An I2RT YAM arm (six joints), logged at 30 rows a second.
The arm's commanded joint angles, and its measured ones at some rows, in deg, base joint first. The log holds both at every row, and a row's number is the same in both.
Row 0, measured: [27.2, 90.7, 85.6, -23.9, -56.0, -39.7]
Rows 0 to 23, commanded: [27.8, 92.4, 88.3, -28.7, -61.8, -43.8]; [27.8, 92.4, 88.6, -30.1, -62.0, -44.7]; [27.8, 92.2, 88.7, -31.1, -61.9, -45.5]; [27.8, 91.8, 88.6, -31.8, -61.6, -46.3]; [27.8, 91.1, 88.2, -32.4, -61.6, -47.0]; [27.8, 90.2, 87.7, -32.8, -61.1, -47.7]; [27.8, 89.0, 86.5, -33.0, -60.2, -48.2]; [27.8, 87.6, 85.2, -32.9, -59.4, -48.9]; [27.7, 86.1, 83.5, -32.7, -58.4, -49.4]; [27.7, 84.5, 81.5, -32.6, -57.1, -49.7]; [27.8, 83.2, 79.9, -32.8, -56.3, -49.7]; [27.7, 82.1, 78.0, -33.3, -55.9, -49.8]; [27.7, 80.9, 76.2, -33.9, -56.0, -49.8]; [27.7, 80.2, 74.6, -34.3, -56.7, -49.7]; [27.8, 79.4, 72.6, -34.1, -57.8, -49.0]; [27.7, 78.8, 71.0, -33.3, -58.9, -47.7]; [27.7, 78.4, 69.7, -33.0, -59.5, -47.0]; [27.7, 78.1, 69.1, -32.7, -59.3, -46.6]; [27.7, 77.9, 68.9, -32.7, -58.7, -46.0]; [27.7, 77.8, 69.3, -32.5, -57.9, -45.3]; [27.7, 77.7, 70.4, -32.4, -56.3, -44.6]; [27.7, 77.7, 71.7, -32.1, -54.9, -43.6]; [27.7, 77.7, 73.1, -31.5, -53.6, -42.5]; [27.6, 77.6, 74.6, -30.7, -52.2, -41.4]
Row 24, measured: [27.8, 79.2, 70.7, -31.9, -54.8, -43.5]
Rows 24 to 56, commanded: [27.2, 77.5, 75.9, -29.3, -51.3, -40.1]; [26.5, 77.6, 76.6, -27.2, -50.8, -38.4]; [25.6, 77.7, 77.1, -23.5, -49.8, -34.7]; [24.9, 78.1, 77.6, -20.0, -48.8, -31.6]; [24.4, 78.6, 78.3, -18.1, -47.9, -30.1]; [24.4, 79.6, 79.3, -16.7, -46.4, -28.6]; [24.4, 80.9, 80.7, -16.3, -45.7, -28.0]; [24.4, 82.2, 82.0, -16.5, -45.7, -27.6]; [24.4, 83.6, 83.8, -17.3, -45.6, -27.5]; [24.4, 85.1, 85.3, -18.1, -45.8, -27.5]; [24.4, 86.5, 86.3, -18.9, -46.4, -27.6]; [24.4, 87.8, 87.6, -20.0, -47.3, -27.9]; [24.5, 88.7, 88.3, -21.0, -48.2, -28.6]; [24.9, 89.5, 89.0, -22.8, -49.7, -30.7]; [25.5, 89.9, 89.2, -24.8, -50.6, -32.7]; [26.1, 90.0, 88.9, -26.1, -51.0, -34.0]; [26.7, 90.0, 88.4, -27.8, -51.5, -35.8]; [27.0, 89.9, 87.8, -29.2, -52.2, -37.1]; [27.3, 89.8, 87.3, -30.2, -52.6, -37.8]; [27.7, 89.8, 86.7, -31.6, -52.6, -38.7]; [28.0, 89.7, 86.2, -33.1, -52.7, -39.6]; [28.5, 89.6, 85.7, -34.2, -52.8, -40.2]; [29.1, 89.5, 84.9, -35.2, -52.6, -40.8]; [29.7, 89.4, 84.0, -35.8, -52.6, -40.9]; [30.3, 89.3, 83.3, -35.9, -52.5, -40.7]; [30.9, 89.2, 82.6, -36.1, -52.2, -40.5]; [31.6, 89.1, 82.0, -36.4, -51.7, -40.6]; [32.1, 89.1, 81.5, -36.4, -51.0, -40.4]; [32.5, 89.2, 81.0, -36.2, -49.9, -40.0]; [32.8, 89.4, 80.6, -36.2, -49.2, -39.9]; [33.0, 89.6, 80.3, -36.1, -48.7, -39.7]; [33.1, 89.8, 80.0, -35.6, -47.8, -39.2]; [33.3, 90.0, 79.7, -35.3, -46.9, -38.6]
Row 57, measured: [32.9, 90.2, 80.6, -34.7, -49.0, -38.2]
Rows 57 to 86, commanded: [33.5, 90.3, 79.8, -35.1, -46.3, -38.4]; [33.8, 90.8, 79.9, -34.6, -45.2, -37.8]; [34.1, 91.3, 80.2, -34.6, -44.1, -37.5]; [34.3, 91.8, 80.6, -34.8, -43.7, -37.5]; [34.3, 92.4, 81.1, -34.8, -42.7, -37.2]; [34.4, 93.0, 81.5, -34.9, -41.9, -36.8]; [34.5, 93.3, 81.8, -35.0, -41.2, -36.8]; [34.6, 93.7, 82.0, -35.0, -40.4, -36.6]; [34.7, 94.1, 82.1, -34.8, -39.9, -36.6]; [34.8, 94.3, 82.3, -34.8, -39.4, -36.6]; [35.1, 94.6, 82.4, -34.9, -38.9, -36.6]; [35.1, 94.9, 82.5, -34.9, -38.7, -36.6]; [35.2, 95.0, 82.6, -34.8, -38.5, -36.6]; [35.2, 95.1, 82.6, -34.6, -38.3, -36.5]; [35.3, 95.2, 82.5, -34.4, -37.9, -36.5]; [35.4, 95.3, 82.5, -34.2, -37.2, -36.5]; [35.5, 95.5, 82.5, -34.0, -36.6, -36.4]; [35.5, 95.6, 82.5, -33.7, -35.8, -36.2]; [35.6, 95.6, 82.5, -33.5, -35.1, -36.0]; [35.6, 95.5, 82.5, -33.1, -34.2, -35.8]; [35.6, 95.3, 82.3, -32.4, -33.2, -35.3]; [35.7, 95.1, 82.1, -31.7, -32.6, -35.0]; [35.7, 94.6, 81.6, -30.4, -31.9, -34.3]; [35.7, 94.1, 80.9, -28.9, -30.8, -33.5]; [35.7, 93.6, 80.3, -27.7, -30.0, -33.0]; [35.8, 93.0, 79.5, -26.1, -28.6, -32.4]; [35.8, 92.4, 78.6, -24.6, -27.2, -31.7]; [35.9, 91.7, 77.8, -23.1, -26.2, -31.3]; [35.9, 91.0, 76.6, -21.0, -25.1, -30.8]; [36.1, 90.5, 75.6, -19.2, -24.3, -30.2]
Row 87, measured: [36.2, 92.9, 78.0, -25.1, -29.9, -31.8]
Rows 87 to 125, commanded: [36.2, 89.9, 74.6, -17.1, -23.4, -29.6]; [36.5, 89.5, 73.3, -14.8, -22.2, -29.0]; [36.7, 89.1, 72.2, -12.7, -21.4, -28.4]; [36.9, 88.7, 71.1, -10.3, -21.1, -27.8]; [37.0, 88.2, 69.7, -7.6, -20.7, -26.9]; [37.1, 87.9, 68.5, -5.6, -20.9, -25.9]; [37.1, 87.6, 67.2, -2.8, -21.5, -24.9]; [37.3, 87.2, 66.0, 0.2, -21.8, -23.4]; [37.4, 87.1, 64.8, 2.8, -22.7, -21.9]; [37.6, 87.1, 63.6, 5.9, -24.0, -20.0]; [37.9, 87.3, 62.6, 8.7, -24.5, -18.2]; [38.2, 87.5, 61.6, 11.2, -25.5, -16.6]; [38.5, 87.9, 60.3, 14.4, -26.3, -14.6]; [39.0, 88.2, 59.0, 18.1, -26.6, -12.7]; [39.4, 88.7, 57.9, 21.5, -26.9, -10.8]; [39.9, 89.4, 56.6, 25.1, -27.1, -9.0]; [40.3, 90.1, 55.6, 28.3, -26.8, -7.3]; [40.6, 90.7, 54.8, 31.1, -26.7, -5.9]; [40.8, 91.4, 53.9, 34.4, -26.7, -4.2]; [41.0, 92.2, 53.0, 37.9, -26.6, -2.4]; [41.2, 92.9, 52.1, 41.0, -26.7, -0.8]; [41.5, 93.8, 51.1, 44.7, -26.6, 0.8]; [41.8, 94.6, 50.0, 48.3, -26.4, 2.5]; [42.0, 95.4, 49.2, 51.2, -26.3, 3.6]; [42.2, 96.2, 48.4, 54.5, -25.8, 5.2]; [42.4, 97.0, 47.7, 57.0, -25.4, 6.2]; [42.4, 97.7, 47.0, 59.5, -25.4, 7.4]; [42.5, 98.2, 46.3, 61.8, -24.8, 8.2]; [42.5, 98.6, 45.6, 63.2, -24.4, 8.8]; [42.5, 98.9, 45.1, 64.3, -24.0, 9.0]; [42.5, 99.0, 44.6, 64.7, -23.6, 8.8]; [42.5, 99.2, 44.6, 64.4, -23.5, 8.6]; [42.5, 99.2, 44.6, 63.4, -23.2, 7.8]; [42.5, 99.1, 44.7, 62.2, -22.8, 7.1]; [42.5, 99.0, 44.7, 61.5, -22.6, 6.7]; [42.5, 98.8, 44.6, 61.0, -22.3, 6.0]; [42.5, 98.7, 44.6, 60.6, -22.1, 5.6]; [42.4, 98.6, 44.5, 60.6, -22.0, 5.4]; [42.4, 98.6, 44.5, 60.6, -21.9, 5.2]
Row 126, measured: [41.9, 98.9, 44.9, 58.5, -22.8, 6.1]
